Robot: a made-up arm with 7 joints.
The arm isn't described. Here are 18 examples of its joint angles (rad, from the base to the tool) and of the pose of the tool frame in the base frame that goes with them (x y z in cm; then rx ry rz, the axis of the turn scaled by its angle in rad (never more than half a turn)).
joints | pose
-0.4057 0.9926 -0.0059 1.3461 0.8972 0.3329 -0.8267 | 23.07 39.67 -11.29 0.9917 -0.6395 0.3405
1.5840 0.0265 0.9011 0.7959 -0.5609 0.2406 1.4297 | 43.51 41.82 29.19 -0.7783 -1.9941 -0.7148
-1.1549 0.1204 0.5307 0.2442 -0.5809 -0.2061 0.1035 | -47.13 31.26 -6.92 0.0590 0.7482 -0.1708
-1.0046 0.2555 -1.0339 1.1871 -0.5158 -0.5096 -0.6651 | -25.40 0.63 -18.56 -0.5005 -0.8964 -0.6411
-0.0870 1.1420 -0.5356 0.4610 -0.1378 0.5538 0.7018 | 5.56 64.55 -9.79 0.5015 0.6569 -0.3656
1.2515 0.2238 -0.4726 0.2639 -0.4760 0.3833 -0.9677 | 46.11 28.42 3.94 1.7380 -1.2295 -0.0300
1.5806 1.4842 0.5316 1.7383 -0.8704 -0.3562 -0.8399 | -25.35 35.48 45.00 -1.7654 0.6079 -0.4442
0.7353 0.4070 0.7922 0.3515 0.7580 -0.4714 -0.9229 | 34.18 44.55 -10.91 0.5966 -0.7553 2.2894
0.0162 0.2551 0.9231 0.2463 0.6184 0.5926 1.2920 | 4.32 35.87 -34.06 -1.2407 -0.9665 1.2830
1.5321 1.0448 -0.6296 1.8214 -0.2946 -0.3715 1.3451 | 23.50 16.16 45.71 1.2593 -0.8892 -2.2651
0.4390 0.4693 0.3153 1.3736 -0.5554 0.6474 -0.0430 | 34.07 43.62 14.76 1.1177 -1.0203 0.0995
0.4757 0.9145 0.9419 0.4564 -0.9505 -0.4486 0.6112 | 11.29 70.40 2.66 0.7918 -0.9002 -0.4054
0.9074 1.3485 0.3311 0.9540 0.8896 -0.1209 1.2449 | 16.50 61.35 39.47 0.2323 -2.2526 -0.8250
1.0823 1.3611 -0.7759 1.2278 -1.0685 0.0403 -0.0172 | 33.13 45.21 26.43 2.1112 -0.5352 -1.4338
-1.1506 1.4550 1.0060 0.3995 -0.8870 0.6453 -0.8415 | 7.65 70.46 16.86 2.5165 0.8130 -1.0756
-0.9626 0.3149 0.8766 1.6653 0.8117 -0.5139 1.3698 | 12.00 52.59 -7.49 -0.2960 -1.5149 -0.6029
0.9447 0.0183 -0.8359 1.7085 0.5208 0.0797 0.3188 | 23.28 -11.42 25.57 -1.0817 -1.9891 -1.1954
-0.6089 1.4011 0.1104 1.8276 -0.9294 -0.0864 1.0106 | 34.27 30.03 1.43 0.5724 0.3078 -2.1603
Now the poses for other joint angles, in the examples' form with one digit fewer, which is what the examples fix.
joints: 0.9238 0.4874 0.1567 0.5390 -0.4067 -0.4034 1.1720
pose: 42.2 47.1 2.9 -0.090 -1.258 -1.091
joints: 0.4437 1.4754 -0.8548 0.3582 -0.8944 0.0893 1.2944
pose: 8.8 73.1 10.7 0.337 1.206 -0.560
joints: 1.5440 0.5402 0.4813 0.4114 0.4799 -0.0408 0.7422
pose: 40.6 50.6 25.0 -0.573 -2.442 0.293
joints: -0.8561 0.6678 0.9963 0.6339 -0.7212 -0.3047 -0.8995
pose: -15.9 63.4 -5.2 1.879 -0.262 -0.514
